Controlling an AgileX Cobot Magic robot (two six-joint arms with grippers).
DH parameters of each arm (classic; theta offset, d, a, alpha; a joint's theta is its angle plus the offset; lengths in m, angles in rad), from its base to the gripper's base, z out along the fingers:
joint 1: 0 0.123 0 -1.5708
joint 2: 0.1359 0 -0.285 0
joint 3: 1.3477 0 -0.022 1.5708
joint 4: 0 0.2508 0 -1.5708
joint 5: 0 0 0.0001 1.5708
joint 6: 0 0.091 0 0
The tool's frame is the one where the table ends.
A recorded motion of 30 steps. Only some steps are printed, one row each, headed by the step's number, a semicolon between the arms.
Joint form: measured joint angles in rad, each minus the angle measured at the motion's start. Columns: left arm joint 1, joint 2, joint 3, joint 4, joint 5, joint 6; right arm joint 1, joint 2, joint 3, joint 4, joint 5, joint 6.
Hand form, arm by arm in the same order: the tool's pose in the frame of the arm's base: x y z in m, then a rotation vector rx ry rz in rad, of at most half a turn. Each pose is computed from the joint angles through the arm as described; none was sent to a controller.
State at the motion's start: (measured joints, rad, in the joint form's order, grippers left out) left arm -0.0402 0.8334 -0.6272 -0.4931 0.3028 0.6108; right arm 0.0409 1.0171 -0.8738 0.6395 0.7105 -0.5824
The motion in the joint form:
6: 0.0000 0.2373 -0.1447 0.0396 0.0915 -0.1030; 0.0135 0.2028 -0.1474 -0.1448 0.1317 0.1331
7: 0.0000 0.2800 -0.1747 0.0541 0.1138 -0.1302; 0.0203 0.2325 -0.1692 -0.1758 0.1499 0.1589
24: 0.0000 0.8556 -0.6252 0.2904 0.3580 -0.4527; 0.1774 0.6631 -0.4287 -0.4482 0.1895 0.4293
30: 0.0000 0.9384 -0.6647 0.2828 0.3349 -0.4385; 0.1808 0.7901 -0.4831 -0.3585 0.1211 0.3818
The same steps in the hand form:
6: 0.2230 -0.0243 0.3097 0.2321 2.1225 -0.1546; 0.2423 0.0455 0.3292 -0.3488 2.4020 0.4217
7: 0.2322 -0.0250 0.3080 0.2231 2.1591 -0.1681; 0.2483 0.0462 0.3267 -0.3515 2.4380 0.4101
24: 0.3628 -0.0259 0.2576 0.0948 2.5672 -0.1754; 0.3386 0.0890 0.2654 -0.3862 2.7299 0.2558
30: 0.3808 -0.0267 0.2393 0.1008 2.5862 -0.1752; 0.3668 0.1018 0.2378 -0.3727 2.7253 0.3419

